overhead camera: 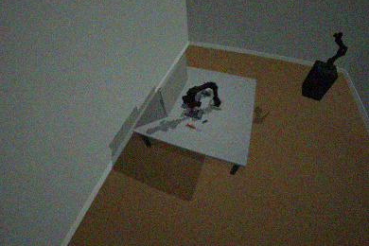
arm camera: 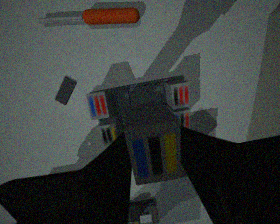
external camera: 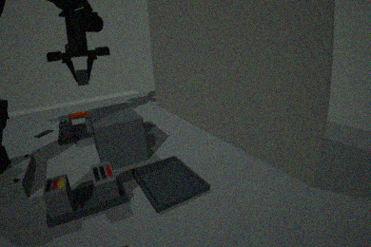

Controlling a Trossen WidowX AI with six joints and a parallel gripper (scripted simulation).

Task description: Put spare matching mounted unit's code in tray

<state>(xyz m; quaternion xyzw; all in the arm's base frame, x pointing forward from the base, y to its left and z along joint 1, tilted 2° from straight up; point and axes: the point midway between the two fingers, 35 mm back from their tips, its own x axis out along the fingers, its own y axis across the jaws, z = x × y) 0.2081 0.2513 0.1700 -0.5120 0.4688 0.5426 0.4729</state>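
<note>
Right now my gripper tip is 390 mm to the left of the dark flat tray, 160 mm above it and 150 mm short of it. Also, from my gripper tip: tall grey panel 320 mm ahead, 190 mm to the right, 70 mm above; grey spare 20 mm above; grey mounted unit 210 mm to the right, 110 mm below, 70 mm ahead.
</note>
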